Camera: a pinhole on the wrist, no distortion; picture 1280 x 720 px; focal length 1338.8 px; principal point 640.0 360.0 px. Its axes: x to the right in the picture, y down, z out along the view. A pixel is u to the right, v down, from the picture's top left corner.
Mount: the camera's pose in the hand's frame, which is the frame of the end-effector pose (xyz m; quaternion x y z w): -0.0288 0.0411 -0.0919 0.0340 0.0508 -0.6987 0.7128
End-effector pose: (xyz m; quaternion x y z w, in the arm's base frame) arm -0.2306 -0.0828 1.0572 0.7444 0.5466 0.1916 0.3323
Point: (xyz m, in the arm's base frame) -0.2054 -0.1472 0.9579
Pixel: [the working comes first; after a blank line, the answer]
In the camera's frame: 0.0575 -0.0219 0.2046

1016.5 216.5
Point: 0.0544 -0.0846 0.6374
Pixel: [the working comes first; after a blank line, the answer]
In the camera's frame: 0.0738 0.1376 0.5899

807.4 672.4
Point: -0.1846 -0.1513 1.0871
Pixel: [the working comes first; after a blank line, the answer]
In the camera's frame: -0.0386 -0.0250 0.1158

193.5 70.6
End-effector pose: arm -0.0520 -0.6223 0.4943 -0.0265 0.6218 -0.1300 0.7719
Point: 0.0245 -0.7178 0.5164
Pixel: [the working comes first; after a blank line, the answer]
In the camera's frame: 0.1029 0.0380 0.1970

outside the picture
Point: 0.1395 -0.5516 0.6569
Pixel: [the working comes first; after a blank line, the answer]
In the camera's frame: -0.0646 -0.1120 0.2971

outside the picture
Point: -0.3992 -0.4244 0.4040
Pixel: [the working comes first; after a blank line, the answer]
In the camera's frame: -0.0745 0.0104 -0.2989

behind the camera
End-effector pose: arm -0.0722 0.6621 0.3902 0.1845 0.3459 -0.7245 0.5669
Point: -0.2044 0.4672 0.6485
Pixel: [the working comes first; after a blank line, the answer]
In the camera's frame: 0.1709 0.0184 0.4168

1188.9 419.0
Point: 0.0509 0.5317 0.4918
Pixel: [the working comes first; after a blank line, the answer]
In the camera's frame: -0.0931 0.0119 0.2613

163.1 420.9
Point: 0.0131 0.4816 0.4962
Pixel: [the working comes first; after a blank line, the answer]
In the camera's frame: -0.0653 0.0532 0.2998

348.2 597.7
